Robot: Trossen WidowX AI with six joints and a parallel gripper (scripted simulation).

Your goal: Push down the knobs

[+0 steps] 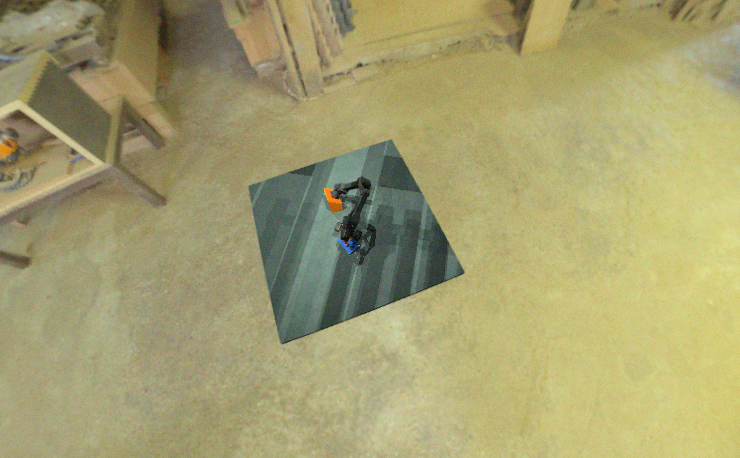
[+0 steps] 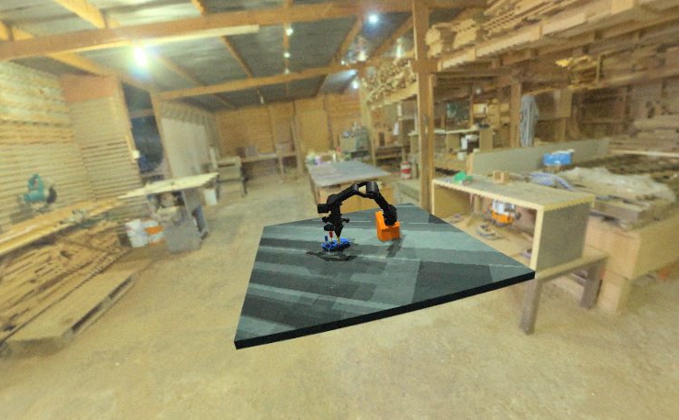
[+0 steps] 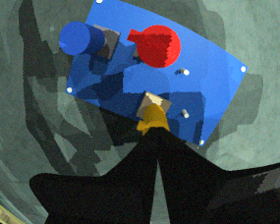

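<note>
Now: the red knob 40 mm ahead of my gripper tip, 40 mm to the right of it and 10 mm above it. The rest, counted from my gripper tip: yellow knob 10 mm below.
</note>
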